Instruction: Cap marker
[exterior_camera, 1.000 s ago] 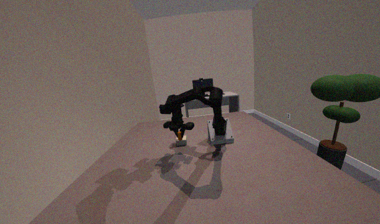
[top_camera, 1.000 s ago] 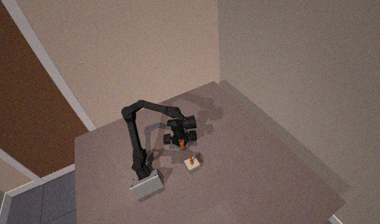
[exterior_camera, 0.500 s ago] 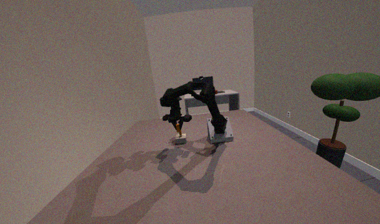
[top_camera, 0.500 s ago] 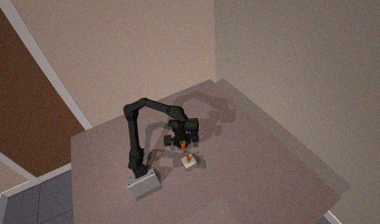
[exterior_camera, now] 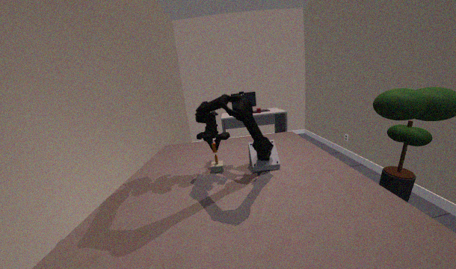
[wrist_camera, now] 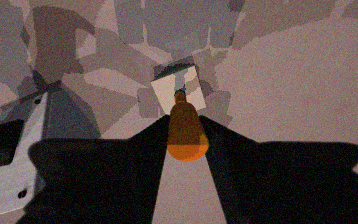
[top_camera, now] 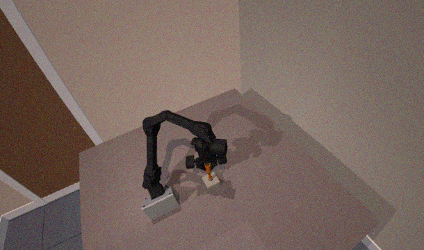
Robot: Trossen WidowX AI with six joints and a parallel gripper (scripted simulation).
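My gripper tip is now 11 cm above the holder block. Round my gripper tip: orange cap: 1 cm above.
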